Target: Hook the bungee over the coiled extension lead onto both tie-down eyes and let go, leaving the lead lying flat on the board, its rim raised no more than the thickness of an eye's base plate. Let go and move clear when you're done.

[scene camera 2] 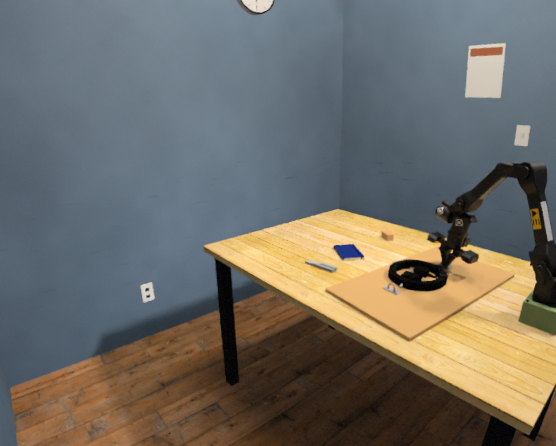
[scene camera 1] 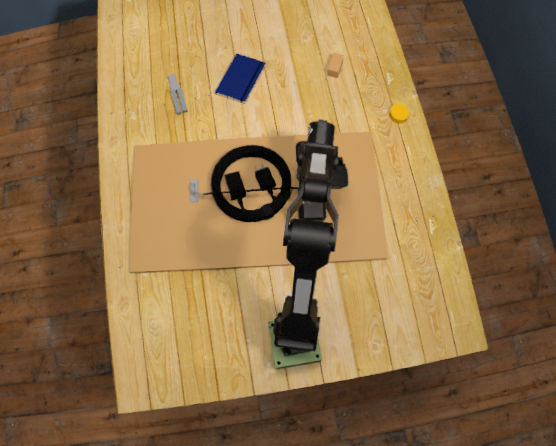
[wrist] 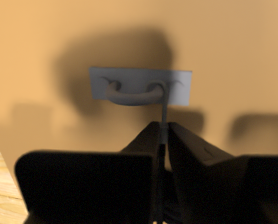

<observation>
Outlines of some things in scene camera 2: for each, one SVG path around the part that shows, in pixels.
My gripper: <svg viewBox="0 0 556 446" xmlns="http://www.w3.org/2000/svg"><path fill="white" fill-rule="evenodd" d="M428 235L427 241L435 243L437 239L437 242L441 244L438 249L441 254L442 266L445 266L445 269L459 257L468 264L475 263L479 259L479 255L474 251L462 249L464 246L467 247L471 241L467 238L467 233L458 232L450 228L447 232L448 237L446 240L445 236L439 232Z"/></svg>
A black coiled extension lead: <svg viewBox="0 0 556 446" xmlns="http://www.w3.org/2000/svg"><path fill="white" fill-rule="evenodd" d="M389 266L389 279L398 286L406 281L402 286L406 289L434 291L442 288L447 283L448 275L441 267L437 267L407 282L409 278L418 275L418 273L421 274L429 270L429 268L437 266L427 261L400 260ZM422 281L422 277L426 278L427 276L437 278L431 281Z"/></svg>
</observation>
